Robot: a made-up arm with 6 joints. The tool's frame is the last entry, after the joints.
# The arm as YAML. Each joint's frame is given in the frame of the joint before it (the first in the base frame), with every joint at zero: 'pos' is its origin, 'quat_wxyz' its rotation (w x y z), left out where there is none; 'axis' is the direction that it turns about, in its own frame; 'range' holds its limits. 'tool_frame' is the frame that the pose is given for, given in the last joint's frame.
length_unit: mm
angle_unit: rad
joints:
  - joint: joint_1
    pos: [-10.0, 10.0, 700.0]
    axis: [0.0, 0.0, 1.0]
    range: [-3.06, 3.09]
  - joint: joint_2
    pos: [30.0, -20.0, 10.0]
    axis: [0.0, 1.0, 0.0]
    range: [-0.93, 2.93]
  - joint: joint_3
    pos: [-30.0, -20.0, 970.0]
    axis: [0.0, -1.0, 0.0]
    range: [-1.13, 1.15]
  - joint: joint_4
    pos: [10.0, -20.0, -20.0]
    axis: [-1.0, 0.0, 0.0]
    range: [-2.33, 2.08]
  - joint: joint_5
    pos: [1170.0, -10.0, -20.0]
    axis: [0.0, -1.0, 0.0]
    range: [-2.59, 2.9]
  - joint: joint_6
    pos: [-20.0, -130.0, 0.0]
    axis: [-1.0, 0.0, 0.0]
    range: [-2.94, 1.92]
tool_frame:
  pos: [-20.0, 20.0, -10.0]
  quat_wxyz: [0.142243, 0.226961, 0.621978, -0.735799]
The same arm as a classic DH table. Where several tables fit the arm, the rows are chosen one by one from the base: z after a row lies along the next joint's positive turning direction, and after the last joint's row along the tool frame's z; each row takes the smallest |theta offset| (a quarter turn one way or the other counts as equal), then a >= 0, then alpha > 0; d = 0 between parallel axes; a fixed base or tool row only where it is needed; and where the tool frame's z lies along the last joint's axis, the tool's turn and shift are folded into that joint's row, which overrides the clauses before.
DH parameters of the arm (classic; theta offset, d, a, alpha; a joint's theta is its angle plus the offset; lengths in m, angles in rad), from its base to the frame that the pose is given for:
base (fixed): -0.7854 0 -0.0141 0
joint_1: 0.7854 0.71 0.03 -1.5708
joint_2: 1.5399 0 -0.9705 3.1416
joint_3: -0.0309 0.06 0.02 1.5708
joint_4: 0 -1.18 0.02 -1.5708
joint_5: 0 0.14 0 1.5708
joint_6: 0.1251 0.0434 0.0074 -1.4131
tool (fixed): -1.0497 -0.0214 0 0
Joint limits (rad, base to tool): -3.06..3.09 -0.93..2.93 -1.13..1.15 -2.33..2.08 -2.59..2.9 -2.94..1.92

